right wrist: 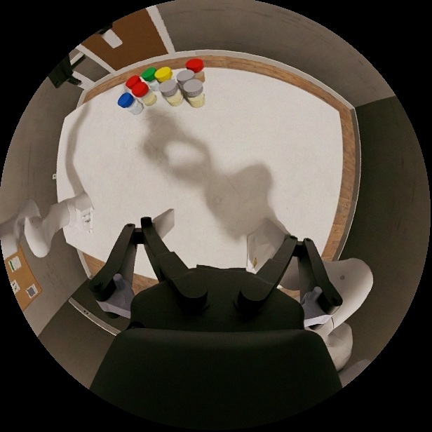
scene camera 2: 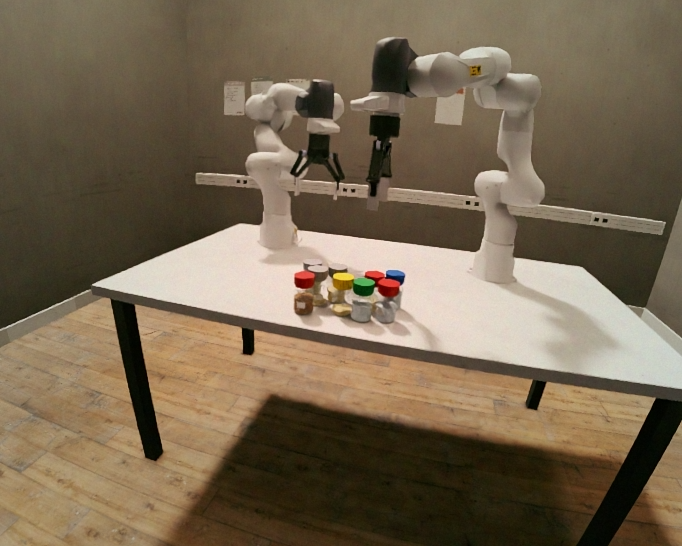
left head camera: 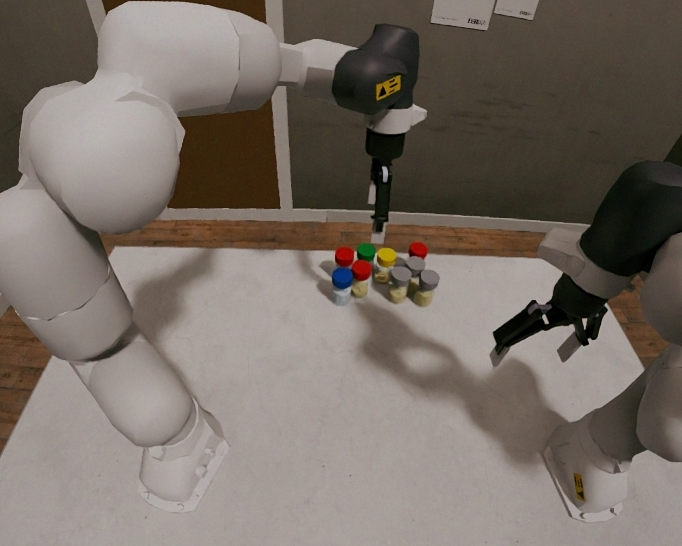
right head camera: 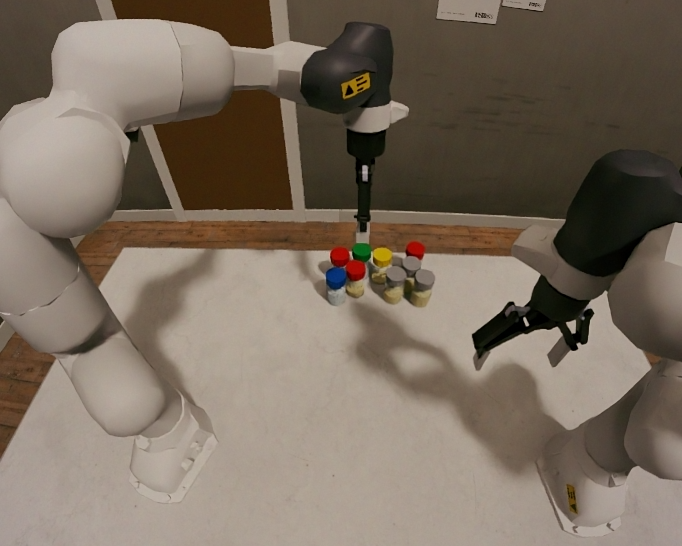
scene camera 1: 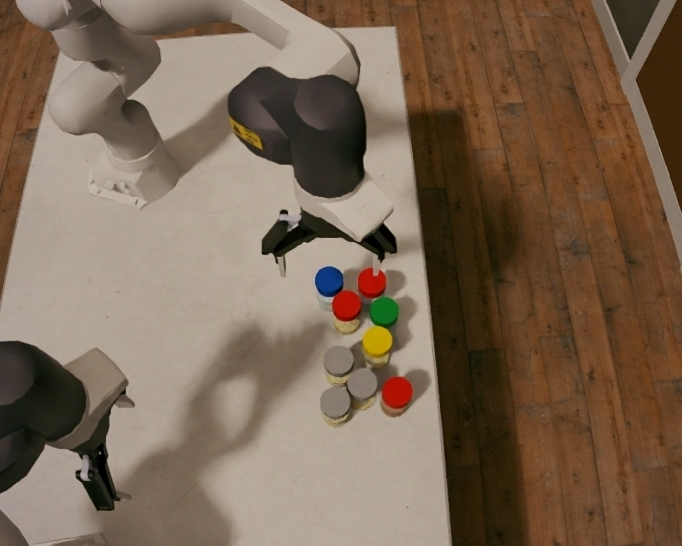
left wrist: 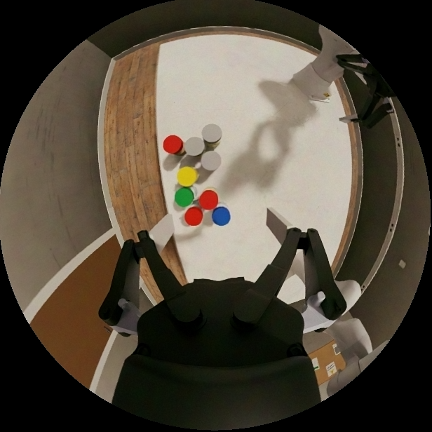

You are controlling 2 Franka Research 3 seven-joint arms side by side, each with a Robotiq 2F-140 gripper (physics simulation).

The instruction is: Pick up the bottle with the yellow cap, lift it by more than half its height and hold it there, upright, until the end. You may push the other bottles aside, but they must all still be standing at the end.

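Note:
The bottle with the yellow cap (left head camera: 385,257) (right head camera: 382,257) (scene camera 1: 377,342) (scene camera 2: 342,281) (left wrist: 187,176) (right wrist: 163,74) stands upright on the table, with the green-capped bottle (left head camera: 366,251) (scene camera 1: 384,311) (scene camera 2: 364,287) (left wrist: 184,197) close beside it. My left gripper (scene camera 1: 329,268) (left wrist: 219,219) (scene camera 2: 375,199) is open, pointing down, high above the table near the blue-capped end of the bottle group. My right gripper (left head camera: 531,358) (right head camera: 514,361) (scene camera 2: 316,190) (right wrist: 219,221) is open, above the table at the right in the head views, well apart from the bottles.
Three red-capped bottles (scene camera 1: 371,282) (scene camera 1: 346,305) (scene camera 1: 397,392), a blue-capped bottle (scene camera 1: 329,281) and three grey-capped bottles (scene camera 1: 338,361) (scene camera 1: 362,383) (scene camera 1: 335,403) stand upright around it. The group stands near the edge of the white table (scene camera 1: 255,455) (scene camera 2: 483,335).

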